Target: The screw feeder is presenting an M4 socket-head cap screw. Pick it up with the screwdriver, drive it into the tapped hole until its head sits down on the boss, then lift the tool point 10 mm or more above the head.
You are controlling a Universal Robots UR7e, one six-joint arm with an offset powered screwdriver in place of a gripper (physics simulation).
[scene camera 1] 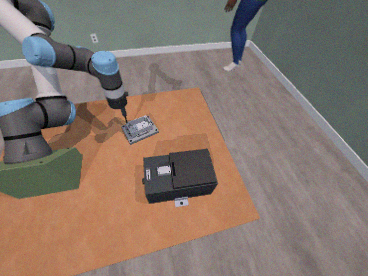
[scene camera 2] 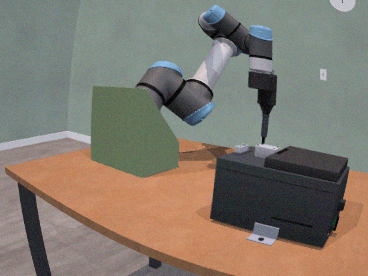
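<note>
The screwdriver (scene camera 1: 126, 122) (scene camera 2: 263, 143) points down with its thin bit at the left back corner of the grey metal part (scene camera 1: 145, 136) in scene camera 1. The bit tip is at or very close to that part; a gap is too small to tell. The tapped hole, its boss and any screw at the tip are too small to make out. In scene camera 2 the feeder hides the metal part, and the bit ends behind the feeder's top. The black screw feeder (scene camera 1: 195, 169) (scene camera 2: 270, 200) stands apart from the tool, with a small light pickup block (scene camera 1: 148, 174) (scene camera 2: 241, 148) on top.
A white block (scene camera 1: 164, 170) (scene camera 2: 267, 150) sits on the feeder top, and a metal bracket (scene camera 1: 181, 202) (scene camera 2: 264, 234) is at its foot. A green wedge-shaped block (scene camera 1: 45, 175) (scene camera 2: 130, 130) stands by the arm's base. A person's legs (scene camera 1: 242, 30) show beyond the table (scene camera 1: 215, 210) (scene camera 2: 150, 215).
</note>
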